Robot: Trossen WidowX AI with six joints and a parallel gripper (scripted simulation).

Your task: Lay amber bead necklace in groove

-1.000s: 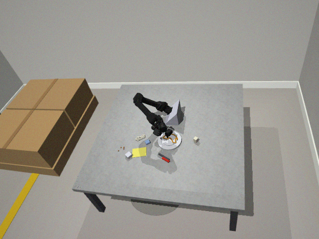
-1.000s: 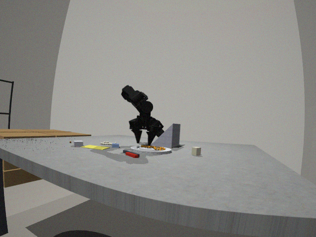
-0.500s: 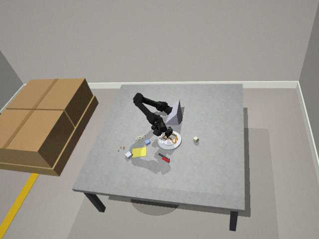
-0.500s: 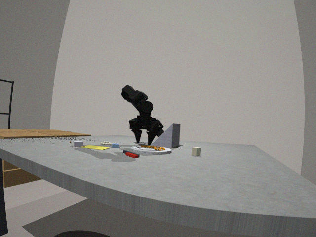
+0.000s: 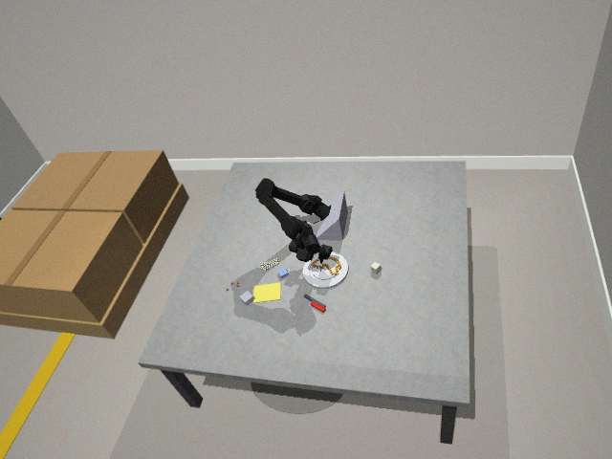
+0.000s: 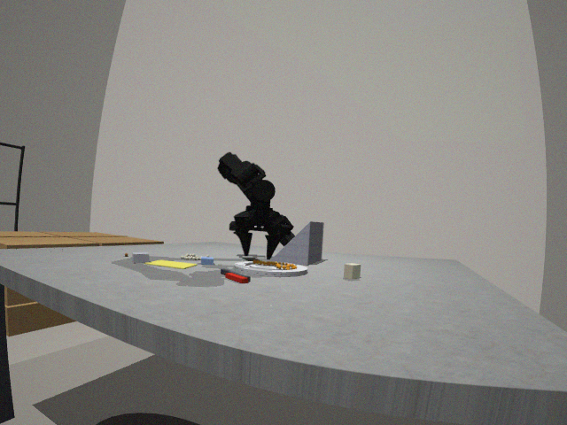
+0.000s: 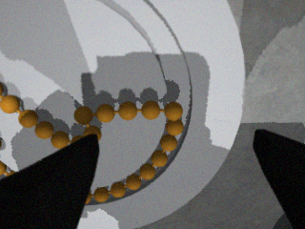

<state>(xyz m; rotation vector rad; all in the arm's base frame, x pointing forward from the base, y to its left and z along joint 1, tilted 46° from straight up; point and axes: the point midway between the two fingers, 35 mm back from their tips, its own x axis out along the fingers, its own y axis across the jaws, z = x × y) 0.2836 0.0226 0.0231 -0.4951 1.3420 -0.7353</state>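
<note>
The round bead board lies 3 cm ahead of my gripper tip, 6 cm to the left of it and 2 cm below it. Round my gripper tip: blue cube 7 cm ahead, 13 cm to the right, 2 cm below; then yellow sheet 17 cm ahead, 17 cm to the right, 3 cm below; then red-handled tool 21 cm ahead, 6 cm to the left, 2 cm below.
</note>
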